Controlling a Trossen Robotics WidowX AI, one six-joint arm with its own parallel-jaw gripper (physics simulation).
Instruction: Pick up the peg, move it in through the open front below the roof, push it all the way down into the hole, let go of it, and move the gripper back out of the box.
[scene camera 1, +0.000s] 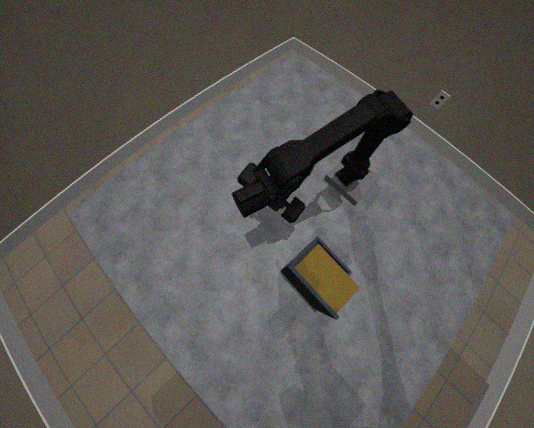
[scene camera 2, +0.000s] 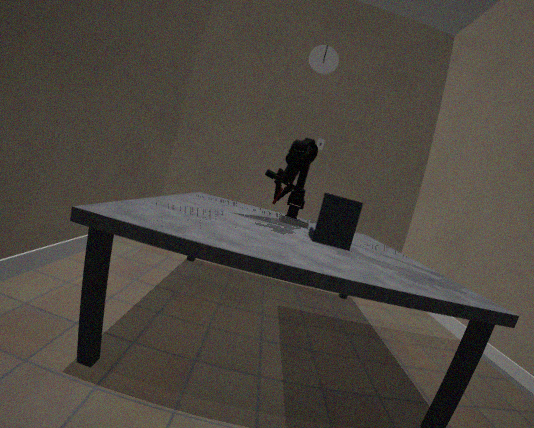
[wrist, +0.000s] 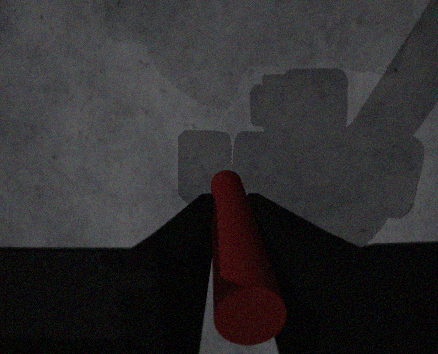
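Seen in the pictures: gripper, between the fingertips: (scene camera 2: 275, 199) (wrist: 229, 204); arm's base, origin of its link: (scene camera 1: 346, 176) (scene camera 2: 291, 217).
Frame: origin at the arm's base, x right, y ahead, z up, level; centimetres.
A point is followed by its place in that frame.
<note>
My gripper (scene camera 2: 275, 200) @(x 7.6, y 32.0, z 8.7 cm) (wrist: 229, 204) @(x 7.6, y 32.0, z 8.7 cm) is shut on the red peg (scene camera 2: 280, 194) (wrist: 241, 245) @(x 6.9, y 31.1, z 12.9 cm), which stands lengthwise between the fingertips. In the wrist view its near round end faces the camera and its far end shows past the tips. In scene camera 2 the gripper is raised above the table, left of the box. The box (scene camera 1: 327, 278) @(x -19.6, y 34.9, z 16.9 cm) (scene camera 2: 337, 221) @(x -19.7, y 40.0, z 7.1 cm) has a yellow roof and dark blue-grey walls and stands upright on the table. In scene camera 1 the gripper body is up and left of the box, apart from it; fingers and peg are hidden there. The hole does not show.
The black arm (scene camera 1: 335, 137) @(x 0.3, y 24.1, z 38.4 cm) (scene camera 2: 300, 155) @(x 1.7, y 37.5, z 29.3 cm) rises from its base at the back of the grey table (scene camera 1: 190, 215) @(x 22.3, y 54.6, z -3.3 cm) (scene camera 2: 225, 235) @(x 14.9, y 73.4, z -3.3 cm) and reaches over it. Shadows of the arm and gripper fall on the table top. A wall clock (scene camera 2: 324, 59) hangs far behind.
</note>
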